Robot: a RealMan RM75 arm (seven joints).
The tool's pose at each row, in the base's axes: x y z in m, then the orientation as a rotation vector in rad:
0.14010, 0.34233, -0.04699, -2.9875, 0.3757, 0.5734
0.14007, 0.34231, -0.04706, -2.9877, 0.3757, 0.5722
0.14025, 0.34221, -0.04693, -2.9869, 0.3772, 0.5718
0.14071, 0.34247, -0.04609, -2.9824, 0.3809, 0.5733
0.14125, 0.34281, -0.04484, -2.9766, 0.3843, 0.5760
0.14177, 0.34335, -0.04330, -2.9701, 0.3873, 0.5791
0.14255, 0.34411, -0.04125, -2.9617, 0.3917, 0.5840
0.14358, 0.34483, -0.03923, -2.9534, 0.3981, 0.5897
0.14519, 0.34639, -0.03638, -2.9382, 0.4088, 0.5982
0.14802, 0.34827, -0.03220, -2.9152, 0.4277, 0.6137
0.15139, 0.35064, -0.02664, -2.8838, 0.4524, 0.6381
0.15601, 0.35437, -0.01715, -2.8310, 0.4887, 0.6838
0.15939, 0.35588, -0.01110, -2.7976, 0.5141, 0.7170
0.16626, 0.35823, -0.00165, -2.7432, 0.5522, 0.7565
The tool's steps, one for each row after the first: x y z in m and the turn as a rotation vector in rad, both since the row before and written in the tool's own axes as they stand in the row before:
0.00000, 0.00003, 0.00007, 0.0001, 0.0008, -0.0001
0.00014, 0.00005, -0.00020, 0.0009, 0.0001, 0.0009
0.00004, -0.00039, -0.00091, 0.0039, -0.0018, 0.0021
-0.00006, -0.00051, -0.00131, 0.0048, -0.0029, 0.0018
-0.00024, -0.00071, -0.00154, 0.0054, -0.0033, 0.0016
-0.00026, -0.00102, -0.00207, 0.0067, -0.0049, 0.0024
-0.00002, -0.00106, -0.00213, 0.0064, -0.0052, 0.0038
-0.00004, -0.00208, -0.00297, 0.0121, -0.0085, 0.0063
0.00039, -0.00285, -0.00456, 0.0174, -0.0144, 0.0116
0.00008, -0.00366, -0.00587, 0.0225, -0.0219, 0.0158
-0.00108, -0.00580, -0.00951, 0.0352, -0.0404, 0.0242
-0.00042, -0.00324, -0.00630, 0.0201, -0.0281, 0.0180
0.00028, -0.00584, -0.01039, 0.0363, -0.0377, 0.0262

